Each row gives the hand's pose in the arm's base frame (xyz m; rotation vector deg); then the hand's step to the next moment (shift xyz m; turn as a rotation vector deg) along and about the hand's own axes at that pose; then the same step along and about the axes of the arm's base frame.
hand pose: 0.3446 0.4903 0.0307 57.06 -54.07 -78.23
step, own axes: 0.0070 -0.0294 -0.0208 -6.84 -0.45 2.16
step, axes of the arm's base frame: 0.0104 -0.0057 -0.0347 -2.21 6.82 0.51
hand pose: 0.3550 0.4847 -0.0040 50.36 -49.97 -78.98
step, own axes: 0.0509 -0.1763 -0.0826 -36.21 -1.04 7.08
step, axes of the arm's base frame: -0.0006 -0.0511 -0.1946 -7.18 36.15 2.06
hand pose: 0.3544 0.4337 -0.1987 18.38 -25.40 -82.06
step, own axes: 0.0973 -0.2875 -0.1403 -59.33 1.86 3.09
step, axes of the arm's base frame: -0.1769 -0.1376 -0.2481 -4.58 59.21 -2.40
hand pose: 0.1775 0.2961 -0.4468 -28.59 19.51 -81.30
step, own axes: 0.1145 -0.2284 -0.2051 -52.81 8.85 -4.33
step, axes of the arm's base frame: -0.2839 -0.1565 -0.0477 -1.56 52.36 -11.91
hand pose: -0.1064 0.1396 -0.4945 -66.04 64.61 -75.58
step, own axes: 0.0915 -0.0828 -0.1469 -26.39 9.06 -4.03
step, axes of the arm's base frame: -0.1579 -0.0827 0.0711 -2.15 25.97 -10.76
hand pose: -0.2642 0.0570 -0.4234 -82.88 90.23 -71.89
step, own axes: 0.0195 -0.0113 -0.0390 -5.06 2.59 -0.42
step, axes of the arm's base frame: -0.0354 -0.0098 0.0261 -0.39 4.85 -2.98
